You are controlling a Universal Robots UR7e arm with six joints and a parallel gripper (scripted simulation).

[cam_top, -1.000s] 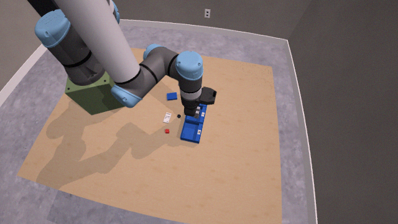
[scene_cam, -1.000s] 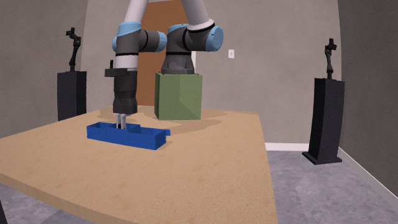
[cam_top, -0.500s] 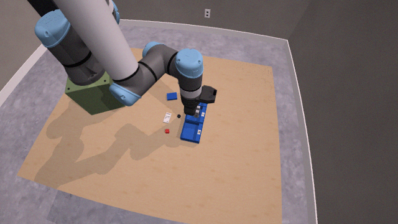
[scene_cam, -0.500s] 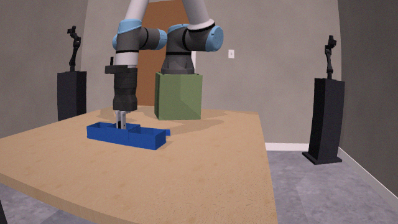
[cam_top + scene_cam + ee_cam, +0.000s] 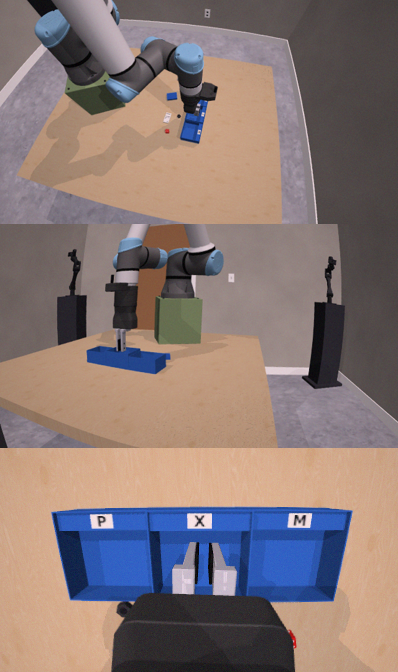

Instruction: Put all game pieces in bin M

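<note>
The blue three-part bin lies 4 cm below my hand. Also, from my hand: red die (14 cm behind, 7 cm to the right, 5 cm below); flat blue tile (12 cm to the left, 12 cm behind, 6 cm below); white domino (14 cm behind, 6 cm below).
</note>
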